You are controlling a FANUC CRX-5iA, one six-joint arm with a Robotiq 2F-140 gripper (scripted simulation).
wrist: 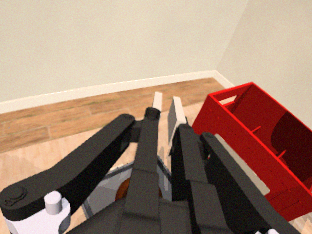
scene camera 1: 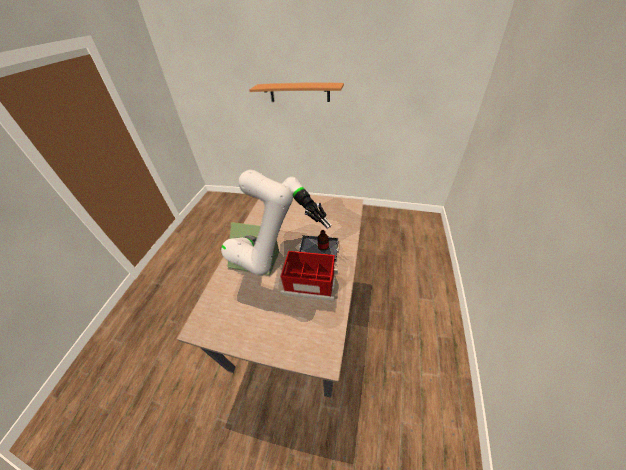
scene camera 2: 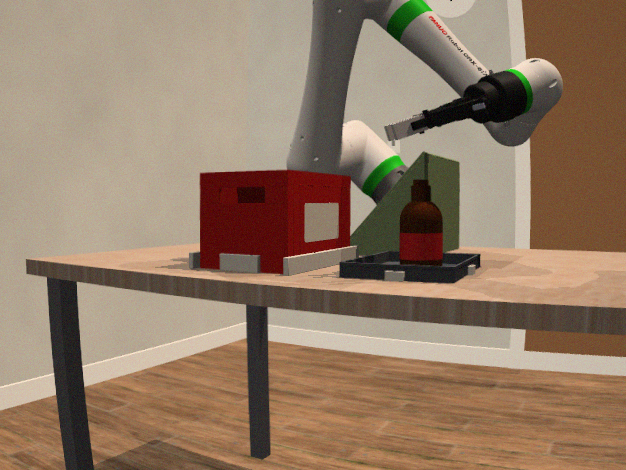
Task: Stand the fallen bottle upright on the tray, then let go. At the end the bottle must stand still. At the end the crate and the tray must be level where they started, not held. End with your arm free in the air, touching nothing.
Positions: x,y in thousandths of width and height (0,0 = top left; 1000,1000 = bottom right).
Scene:
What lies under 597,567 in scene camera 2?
A dark tray.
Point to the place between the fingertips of the gripper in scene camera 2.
624,284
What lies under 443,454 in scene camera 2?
A red crate.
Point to a brown bottle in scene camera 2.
At 673,480

